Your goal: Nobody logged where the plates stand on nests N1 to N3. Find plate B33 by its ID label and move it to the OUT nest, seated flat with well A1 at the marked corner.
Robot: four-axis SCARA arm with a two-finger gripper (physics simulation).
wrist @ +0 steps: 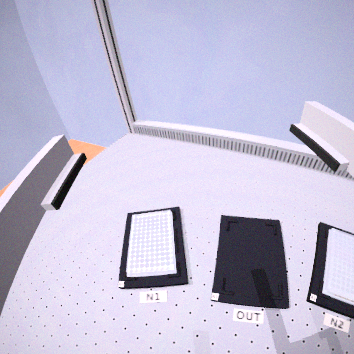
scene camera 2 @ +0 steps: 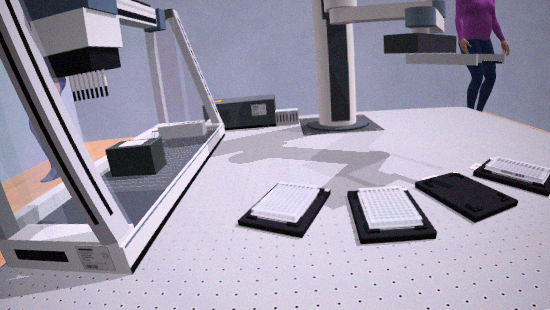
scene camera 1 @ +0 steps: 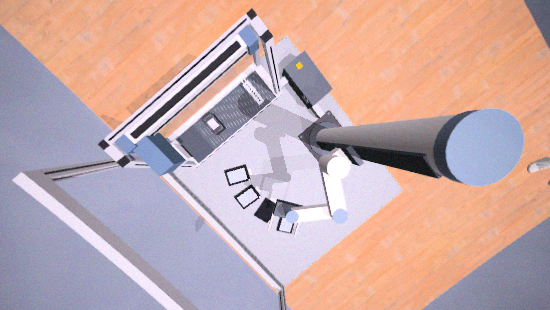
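Pixels of known places: gripper, between the fingertips: [wrist: 187, 125] [scene camera 2: 492, 59] [scene camera 1: 281, 232]; arm's base, origin of its link: [scene camera 2: 337, 126].
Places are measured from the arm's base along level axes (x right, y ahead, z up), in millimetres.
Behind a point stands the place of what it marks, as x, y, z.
Observation:
My gripper [scene camera 1: 284, 226] @(-206, 634, 273) [scene camera 2: 490, 59] @(-206, 634, 273) [wrist: 187, 125] @(-206, 634, 273) is open and empty, high above the table around nest N1. A white plate [scene camera 2: 520, 169] @(-303, 648, 38) [wrist: 151, 243] @(-299, 628, 38) sits on nest N1 [wrist: 182, 260] @(-237, 630, 25); small marks on its side in scene camera 2 are unreadable. The black OUT nest [scene camera 1: 265, 210] @(-123, 692, 25) [scene camera 2: 465, 195] @(-122, 707, 25) [wrist: 250, 255] @(-132, 687, 25) holds no plate and has a white tag at one corner. Another plate [scene camera 1: 247, 196] @(52, 716, 39) [scene camera 2: 390, 207] @(46, 742, 39) [wrist: 342, 267] @(29, 714, 35) sits on nest N2 [scene camera 2: 427, 234] @(7, 809, 23) [wrist: 316, 270] @(-14, 700, 25). A third plate [scene camera 1: 237, 175] @(218, 668, 31) [scene camera 2: 286, 201] @(219, 682, 36) sits on the remaining nest [scene camera 2: 316, 210] @(167, 702, 23). No label B33 is readable.
A framed liquid handler [scene camera 1: 187, 75] @(681, 405, 513) [scene camera 2: 175, 186] @(450, 618, 52) with a dark block [scene camera 1: 214, 123] @(572, 521, 134) [scene camera 2: 135, 157] @(558, 565, 106) stands beside the nests. A dark box [scene camera 1: 307, 77] @(412, -118, 127) [scene camera 2: 245, 112] @(371, -35, 82) stands near the arm's column [scene camera 1: 385, 137] @(62, 42, 715) [scene camera 2: 340, 65] @(-6, 77, 248). A slotted rail [wrist: 220, 141] @(-299, 1004, 37) edges the table.

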